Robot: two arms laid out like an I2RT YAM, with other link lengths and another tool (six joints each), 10 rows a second.
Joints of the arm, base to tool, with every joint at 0 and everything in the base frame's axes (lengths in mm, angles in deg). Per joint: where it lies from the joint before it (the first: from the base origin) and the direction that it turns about. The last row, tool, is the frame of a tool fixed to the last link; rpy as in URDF.
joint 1: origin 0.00 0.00 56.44 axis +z
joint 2: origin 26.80 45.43 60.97 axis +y
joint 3: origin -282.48 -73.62 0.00 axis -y
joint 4: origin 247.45 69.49 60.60 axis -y
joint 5: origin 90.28 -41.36 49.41 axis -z
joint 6: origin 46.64 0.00 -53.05 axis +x
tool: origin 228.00 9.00 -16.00 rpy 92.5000 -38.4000 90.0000
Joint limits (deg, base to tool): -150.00..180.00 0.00..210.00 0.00..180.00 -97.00..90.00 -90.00..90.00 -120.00..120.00
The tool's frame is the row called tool.
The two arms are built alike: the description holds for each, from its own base.
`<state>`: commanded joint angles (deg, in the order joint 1, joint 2, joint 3, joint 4, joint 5, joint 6); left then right.
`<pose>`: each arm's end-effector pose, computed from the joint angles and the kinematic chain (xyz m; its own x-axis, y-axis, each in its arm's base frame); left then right.
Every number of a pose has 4 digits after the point.
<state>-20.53 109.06 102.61 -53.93 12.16 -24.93 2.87 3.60 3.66 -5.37 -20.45 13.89</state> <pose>0.4766 -0.2388 0.0938 0.6178 0.7838 -0.0630 0.7050 -0.5167 0.4857 0.3266 0.1242 0.1473 -0.1681 0.5654 0.8075 0.4081 -0.7058 0.5791</pose>
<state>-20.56 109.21 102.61 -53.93 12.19 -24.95 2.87 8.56 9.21 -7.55 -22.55 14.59</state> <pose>0.4764 -0.2392 0.0926 0.6181 0.7835 -0.0644 0.7061 -0.5173 0.4836 0.3225 0.1333 0.1654 -0.1609 0.5486 0.8205 0.4515 -0.6983 0.5554</pose>
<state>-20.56 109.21 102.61 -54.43 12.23 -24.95 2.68 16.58 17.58 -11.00 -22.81 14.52</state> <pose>0.4736 -0.2384 0.0912 0.6178 0.7834 -0.0676 0.7099 -0.5187 0.4764 0.3270 0.1336 0.1875 -0.1175 0.5509 0.8263 0.4816 -0.6960 0.5326</pose>
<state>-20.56 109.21 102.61 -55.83 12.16 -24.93 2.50 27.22 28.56 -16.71 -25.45 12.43</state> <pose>0.4663 -0.2353 0.0875 0.6160 0.7843 -0.0738 0.7205 -0.5230 0.4553 0.3321 0.1436 0.2080 -0.0811 0.5673 0.8195 0.5554 -0.6570 0.5098</pose>
